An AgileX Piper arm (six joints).
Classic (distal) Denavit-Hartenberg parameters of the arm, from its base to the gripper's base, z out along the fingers. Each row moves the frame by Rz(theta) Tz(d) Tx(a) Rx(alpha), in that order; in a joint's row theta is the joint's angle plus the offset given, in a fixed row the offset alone. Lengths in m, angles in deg.
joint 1: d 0.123, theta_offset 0, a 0, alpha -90
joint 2: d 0, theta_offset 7.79, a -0.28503, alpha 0
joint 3: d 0, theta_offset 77.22, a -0.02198, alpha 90
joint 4: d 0.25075, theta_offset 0, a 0, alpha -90
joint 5: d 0, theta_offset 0, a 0, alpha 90
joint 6: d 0.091, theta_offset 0, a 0, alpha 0
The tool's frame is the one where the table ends.
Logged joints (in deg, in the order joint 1, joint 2, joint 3, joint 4, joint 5, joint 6), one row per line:
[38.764 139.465 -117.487 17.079 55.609 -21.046]
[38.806 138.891 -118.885 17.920 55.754 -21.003]
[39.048 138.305 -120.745 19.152 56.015 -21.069]
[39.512 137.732 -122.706 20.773 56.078 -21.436]
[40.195 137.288 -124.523 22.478 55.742 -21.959]
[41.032 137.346 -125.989 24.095 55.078 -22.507]
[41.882 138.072 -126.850 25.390 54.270 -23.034]
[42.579 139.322 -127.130 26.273 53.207 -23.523]
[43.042 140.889 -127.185 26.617 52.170 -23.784]
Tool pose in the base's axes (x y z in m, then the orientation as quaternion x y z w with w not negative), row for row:
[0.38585 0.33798 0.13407 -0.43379 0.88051 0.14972 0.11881]
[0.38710 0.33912 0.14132 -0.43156 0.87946 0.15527 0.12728]
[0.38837 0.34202 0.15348 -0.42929 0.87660 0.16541 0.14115]
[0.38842 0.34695 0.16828 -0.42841 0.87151 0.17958 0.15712]
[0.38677 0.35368 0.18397 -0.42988 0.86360 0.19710 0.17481]
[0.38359 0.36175 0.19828 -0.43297 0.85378 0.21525 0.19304]
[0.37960 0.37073 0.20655 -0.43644 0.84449 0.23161 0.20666]
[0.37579 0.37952 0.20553 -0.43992 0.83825 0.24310 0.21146]
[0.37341 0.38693 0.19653 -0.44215 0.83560 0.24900 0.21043]
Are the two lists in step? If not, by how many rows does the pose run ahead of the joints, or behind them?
The pose runs 1 row behind the joints: the pose in row i belongs to the joints in row i - 1.
